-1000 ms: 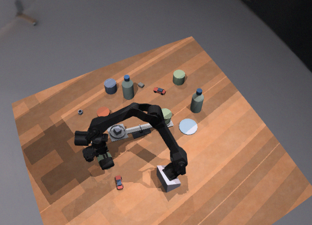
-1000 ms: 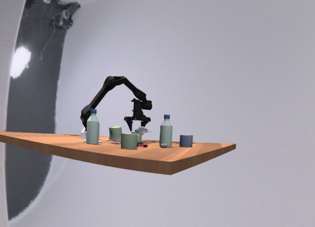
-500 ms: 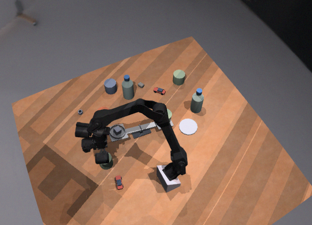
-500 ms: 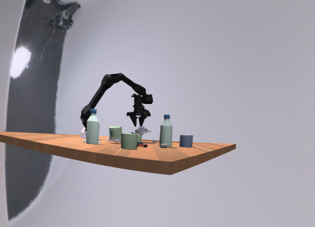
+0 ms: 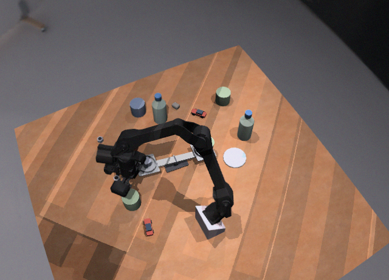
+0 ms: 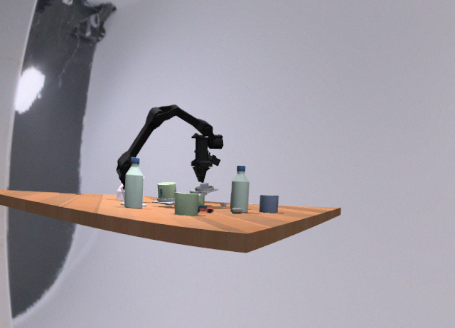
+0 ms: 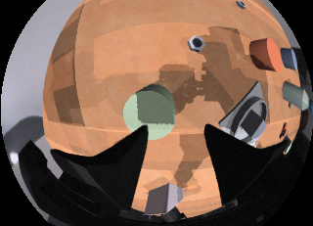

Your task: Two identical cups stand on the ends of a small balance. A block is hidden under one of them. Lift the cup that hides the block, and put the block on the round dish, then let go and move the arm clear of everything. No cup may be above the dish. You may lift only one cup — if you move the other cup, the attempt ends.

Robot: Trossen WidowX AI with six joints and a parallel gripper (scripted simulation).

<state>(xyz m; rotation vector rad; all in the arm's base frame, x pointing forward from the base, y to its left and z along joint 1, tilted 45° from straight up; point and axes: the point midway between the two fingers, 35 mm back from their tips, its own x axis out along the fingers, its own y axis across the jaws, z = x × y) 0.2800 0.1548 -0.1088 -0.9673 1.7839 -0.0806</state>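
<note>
Right now my gripper tip is 6 cm short of the grey block, 10 cm to the left of it and 2 cm above it. From my gripper tip the other things lie so: orange-brown cylinder (22 cm ahead, 12 cm to the right, 7 cm below); then pale blue round dish (9 cm behind, 45 cm to the right, 10 cm below); then blue cylinder (39 cm ahead, 23 cm to the right, 7 cm below).
</note>
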